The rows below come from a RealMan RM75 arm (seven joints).
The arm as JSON. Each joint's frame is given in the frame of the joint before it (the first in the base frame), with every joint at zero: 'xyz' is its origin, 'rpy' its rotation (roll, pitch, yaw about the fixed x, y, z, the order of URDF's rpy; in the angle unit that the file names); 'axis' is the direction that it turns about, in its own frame. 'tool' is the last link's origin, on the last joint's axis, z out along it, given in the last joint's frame.
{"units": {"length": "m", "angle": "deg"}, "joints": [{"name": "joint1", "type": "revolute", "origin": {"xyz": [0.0, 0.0, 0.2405], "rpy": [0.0, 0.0, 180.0]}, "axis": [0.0, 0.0, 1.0]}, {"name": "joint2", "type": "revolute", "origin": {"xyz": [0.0, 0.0, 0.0], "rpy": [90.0, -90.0, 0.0]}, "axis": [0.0, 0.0, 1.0]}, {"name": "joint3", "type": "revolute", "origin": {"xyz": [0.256, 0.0, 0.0], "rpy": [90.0, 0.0, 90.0]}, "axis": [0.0, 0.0, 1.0]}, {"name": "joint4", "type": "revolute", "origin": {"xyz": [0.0, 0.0, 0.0], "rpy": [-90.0, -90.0, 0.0]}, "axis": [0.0, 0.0, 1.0]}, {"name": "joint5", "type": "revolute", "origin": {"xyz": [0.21, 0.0, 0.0], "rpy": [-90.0, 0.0, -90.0]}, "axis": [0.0, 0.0, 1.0]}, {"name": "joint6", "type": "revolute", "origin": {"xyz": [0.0, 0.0, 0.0], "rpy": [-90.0, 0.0, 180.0]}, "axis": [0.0, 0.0, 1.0]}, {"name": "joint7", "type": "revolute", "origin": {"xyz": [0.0, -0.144, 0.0], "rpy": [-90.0, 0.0, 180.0]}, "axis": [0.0, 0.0, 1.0]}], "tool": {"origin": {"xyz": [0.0, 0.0, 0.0], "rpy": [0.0, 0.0, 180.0]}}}
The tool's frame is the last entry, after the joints.
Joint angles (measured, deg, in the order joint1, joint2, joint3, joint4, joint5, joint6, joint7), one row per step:
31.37, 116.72, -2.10, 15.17, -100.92, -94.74, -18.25
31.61, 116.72, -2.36, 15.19, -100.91, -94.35, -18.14
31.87, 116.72, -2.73, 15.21, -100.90, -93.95, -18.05
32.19, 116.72, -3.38, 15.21, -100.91, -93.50, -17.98
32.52, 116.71, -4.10, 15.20, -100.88, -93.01, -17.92
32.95, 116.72, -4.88, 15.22, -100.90, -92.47, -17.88
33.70, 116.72, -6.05, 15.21, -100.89, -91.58, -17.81
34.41, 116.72, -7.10, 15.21, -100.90, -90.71, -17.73
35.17, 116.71, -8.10, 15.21, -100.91, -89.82, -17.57
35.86, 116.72, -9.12, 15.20, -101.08, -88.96, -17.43
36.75, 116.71, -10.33, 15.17, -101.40, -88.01, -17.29
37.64, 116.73, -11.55, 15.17, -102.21, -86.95, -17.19
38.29, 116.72, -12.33, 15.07, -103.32, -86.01, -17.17
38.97, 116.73, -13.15, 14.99, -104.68, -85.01, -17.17
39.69, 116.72, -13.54, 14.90, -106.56, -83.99, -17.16
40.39, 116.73, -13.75, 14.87, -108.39, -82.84, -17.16
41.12, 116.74, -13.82, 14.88, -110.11, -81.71, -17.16
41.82, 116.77, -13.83, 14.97, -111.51, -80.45, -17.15
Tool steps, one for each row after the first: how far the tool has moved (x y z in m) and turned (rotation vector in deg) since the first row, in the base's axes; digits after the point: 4 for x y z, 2 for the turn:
-0.0008, 0.0009, -0.0013, -0.45, -0.23, 0.05
-0.0016, 0.0017, -0.0028, -0.97, -0.53, 0.17
-0.0028, 0.0023, -0.0049, -1.70, -1.04, 0.46
-0.0037, 0.0028, -0.0071, -2.46, -1.62, 0.73
-0.0053, 0.0035, -0.0098, -3.32, -2.27, 1.13
-0.0079, 0.0052, -0.0137, -4.57, -3.33, 1.74
-0.0103, 0.0068, -0.0174, -5.73, -4.33, 2.29
-0.0129, 0.0086, -0.0208, -6.88, -5.31, 2.84
-0.0152, 0.0097, -0.0246, -8.11, -6.37, 3.46
-0.0183, 0.0110, -0.0290, -9.53, -7.73, 4.40
-0.0216, 0.0113, -0.0345, -11.25, -9.40, 5.60
-0.0236, 0.0112, -0.0390, -12.65, -11.06, 6.67
-0.0257, 0.0105, -0.0442, -14.20, -12.92, 7.93
-0.0282, 0.0099, -0.0492, -15.70, -14.86, 9.36
-0.0304, 0.0096, -0.0542, -17.08, -16.73, 10.57
-0.0327, 0.0096, -0.0587, -18.27, -18.48, 11.69
-0.0347, 0.0101, -0.0630, -19.31, -20.06, 12.46

